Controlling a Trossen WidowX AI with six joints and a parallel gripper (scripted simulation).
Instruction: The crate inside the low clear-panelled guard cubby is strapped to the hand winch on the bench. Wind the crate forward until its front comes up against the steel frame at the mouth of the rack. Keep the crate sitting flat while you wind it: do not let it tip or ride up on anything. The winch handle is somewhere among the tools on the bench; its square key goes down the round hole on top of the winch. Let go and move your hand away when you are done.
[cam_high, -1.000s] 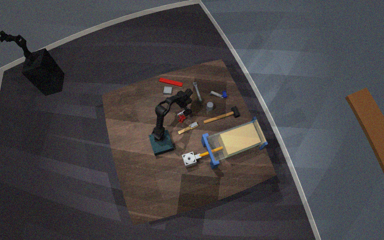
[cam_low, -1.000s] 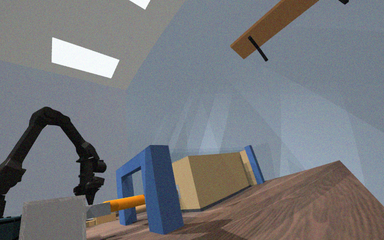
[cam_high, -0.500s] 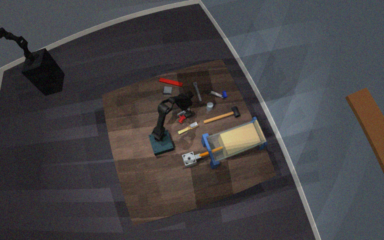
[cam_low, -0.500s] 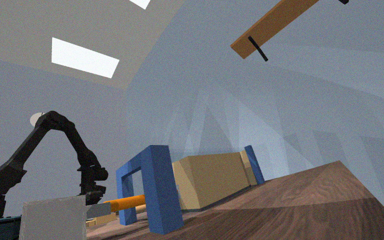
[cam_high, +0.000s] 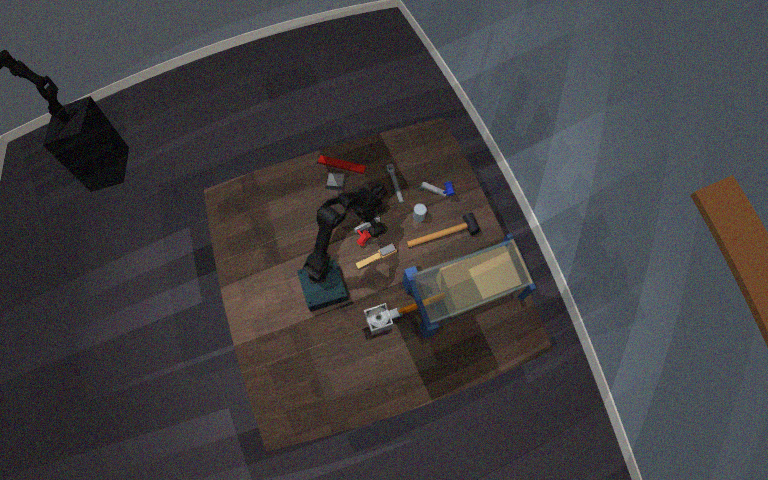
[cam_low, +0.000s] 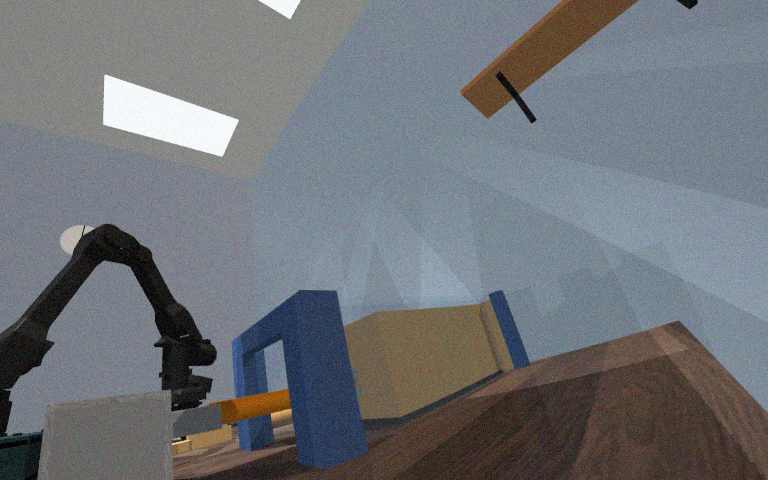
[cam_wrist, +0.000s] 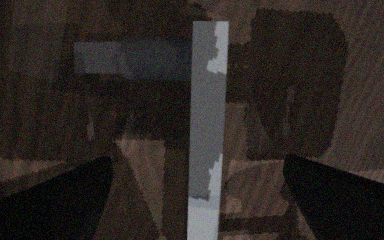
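Right now the red-knobbed winch handle is 1 cm to the right of my gripper tip, 1 cm behind it and 1 cm above it. Also, from my gripper tip: brush 15 cm to the right, 2 cm ahead, 1 cm above; then red knob 6 cm to the right, 3 cm behind, 2 cm above; then grey block 24 cm to the left, 11 cm behind, 1 cm above.
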